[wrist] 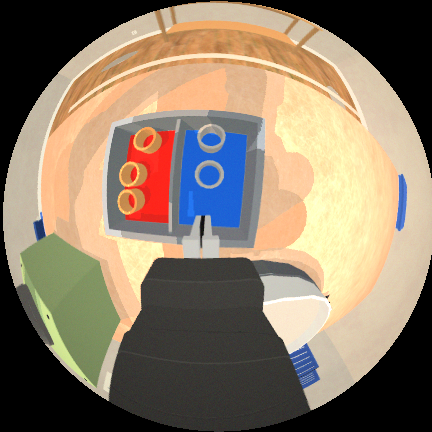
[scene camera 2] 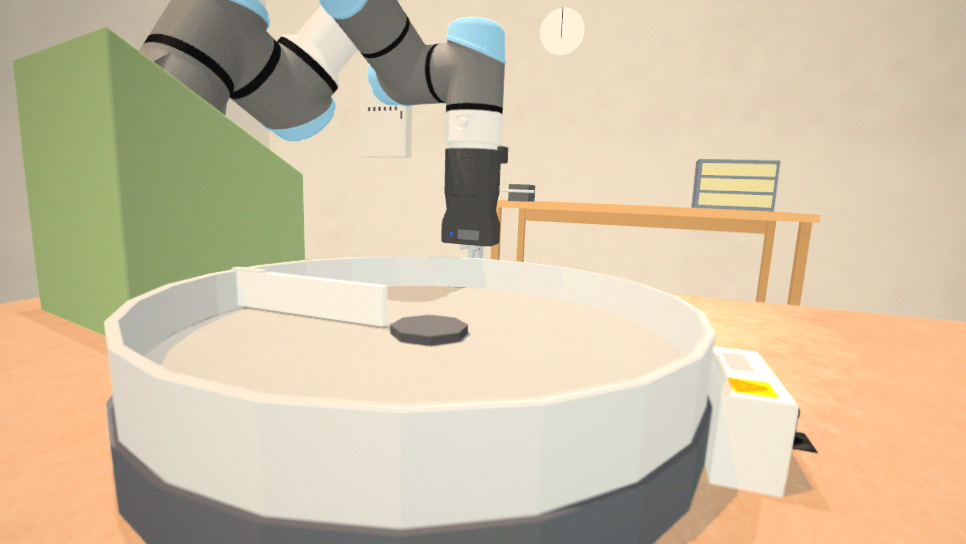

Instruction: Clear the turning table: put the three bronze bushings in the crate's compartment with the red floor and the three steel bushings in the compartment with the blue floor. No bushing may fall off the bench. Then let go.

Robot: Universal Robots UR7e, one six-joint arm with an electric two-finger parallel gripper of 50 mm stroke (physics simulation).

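Frame: origin at the arm's base, x down, y left, z ahead, level; millimetres.
Where they show: gripper, fingertip midpoint: (wrist: 202, 224); arm's base, origin of the base link: (scene camera 2: 158, 124).
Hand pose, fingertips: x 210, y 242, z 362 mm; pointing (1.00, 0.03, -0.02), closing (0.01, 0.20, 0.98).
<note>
Things, the pixels of their centre, and the offset from my fingertips. "spot": a spot on its surface instead. Level surfaces: height alone.
- blue floor, its level: dx +32 mm
- grey crate, surface spot: (wrist: 106, 190) spot: dx -11, dy +20, dz -125 mm
- divider, body centre: (wrist: 175, 174) dx +15, dy +48, dz -43 mm
- white bar, surface spot: (scene camera 2: 310, 297) spot: dx -34, dy -294, dz +2 mm
- white box, body centre: (scene camera 2: 736, 410) dx +9, dy -223, dz +345 mm
My gripper (scene camera 2: 475, 252) (wrist: 202, 224) points down behind the turning table (scene camera 2: 405, 459) (wrist: 286, 288); its tips are hidden by the rim in scene camera 2. In the wrist view the fingers are nearly together over the near part of the blue floor (wrist: 222, 210), and I cannot make out any thing between them. Three bronze bushings (wrist: 155, 146) (wrist: 142, 175) (wrist: 141, 200) stand on the red floor (wrist: 160, 200) of the grey crate (wrist: 106, 190). Two steel bushings (wrist: 211, 149) (wrist: 209, 186) stand on the blue floor. The third steel bushing does not show. The turning table's near inside edge is hidden.
A divider (wrist: 173, 190) separates the crate's compartments. A white bar (scene camera 2: 310, 297) crosses part of the turning table to its dark hub (scene camera 2: 429, 327). A green block (scene camera 2: 202, 182) (wrist: 67, 285) stands at the left. A white box (scene camera 2: 750, 439) stands right of the turning table.
</note>
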